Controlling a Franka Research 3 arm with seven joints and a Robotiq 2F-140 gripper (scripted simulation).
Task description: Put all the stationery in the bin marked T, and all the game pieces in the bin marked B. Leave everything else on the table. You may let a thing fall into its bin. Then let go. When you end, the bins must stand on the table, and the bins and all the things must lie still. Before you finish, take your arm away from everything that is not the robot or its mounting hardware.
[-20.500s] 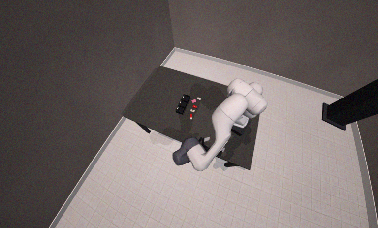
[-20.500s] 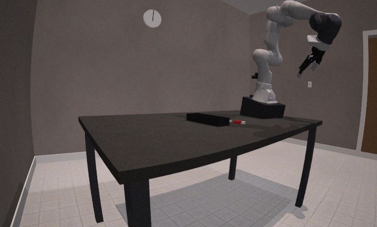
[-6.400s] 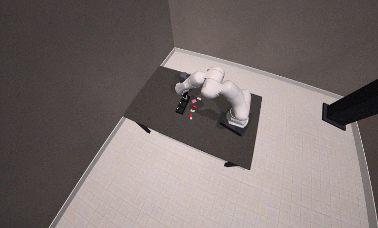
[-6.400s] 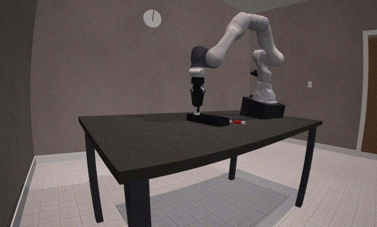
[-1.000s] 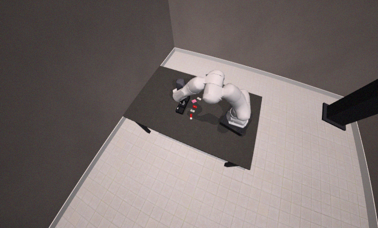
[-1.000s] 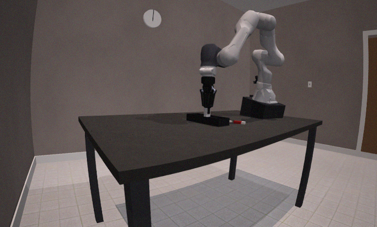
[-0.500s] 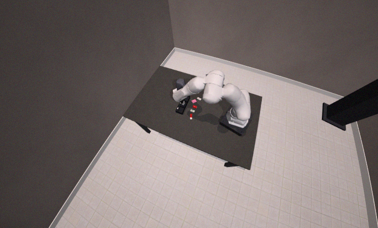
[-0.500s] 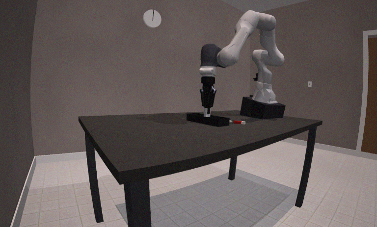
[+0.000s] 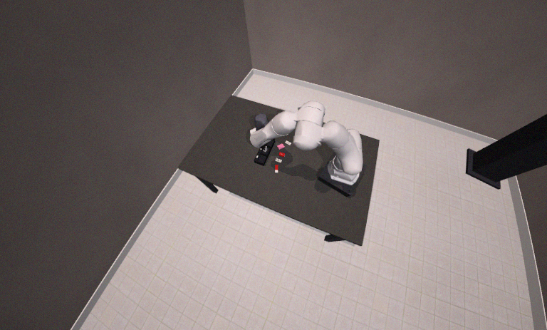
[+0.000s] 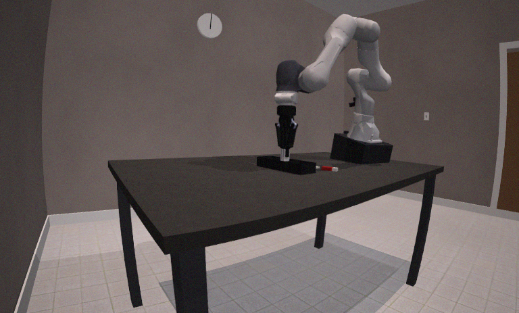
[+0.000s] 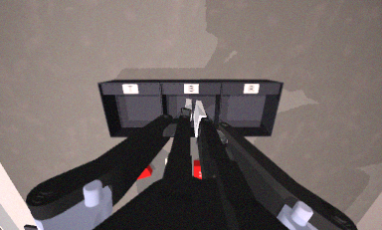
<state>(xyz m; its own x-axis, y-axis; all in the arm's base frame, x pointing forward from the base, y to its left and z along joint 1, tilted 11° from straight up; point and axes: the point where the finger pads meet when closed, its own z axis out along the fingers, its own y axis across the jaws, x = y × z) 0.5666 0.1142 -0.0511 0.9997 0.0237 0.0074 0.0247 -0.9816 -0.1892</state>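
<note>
Right now my hand is 3 cm above the black bin row. From my hand the other things lie so: red-and-white eraser: 17 cm behind, 9 cm to the left, 4 cm below; then pink block: 9 cm behind, 11 cm to the right, 4 cm below.
</note>
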